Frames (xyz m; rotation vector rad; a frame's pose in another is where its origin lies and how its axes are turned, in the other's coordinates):
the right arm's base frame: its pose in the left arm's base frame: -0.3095 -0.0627 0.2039 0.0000 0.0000 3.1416
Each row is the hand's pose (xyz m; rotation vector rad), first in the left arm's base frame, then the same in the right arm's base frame.
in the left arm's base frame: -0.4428 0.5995 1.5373 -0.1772 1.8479 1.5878
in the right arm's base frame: 0.1333 -0.6622 1.3334 1.6405 0.1573 -0.7901
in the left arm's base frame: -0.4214 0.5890 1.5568 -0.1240 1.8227 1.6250
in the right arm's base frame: 0.1119 -0.6517 1.3529 1.6081 0.1094 -0.7832
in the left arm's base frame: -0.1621 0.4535 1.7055 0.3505 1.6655 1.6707
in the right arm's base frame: -0.1474 -0.5162 1.5016 1.4737 -0.3101 -0.8388
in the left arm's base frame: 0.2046 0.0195 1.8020 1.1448 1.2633 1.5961
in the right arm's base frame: -0.5141 -0.0822 1.5981 1.1401 -1.0332 -0.8988
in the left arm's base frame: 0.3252 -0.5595 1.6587 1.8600 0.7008 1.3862
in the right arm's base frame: -0.6347 0.4968 1.4548 0.6448 -1.7114 -0.8371
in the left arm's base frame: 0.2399 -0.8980 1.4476 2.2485 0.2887 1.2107
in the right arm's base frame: -0.5494 0.8353 1.2437 0.2662 -2.0737 -0.6965
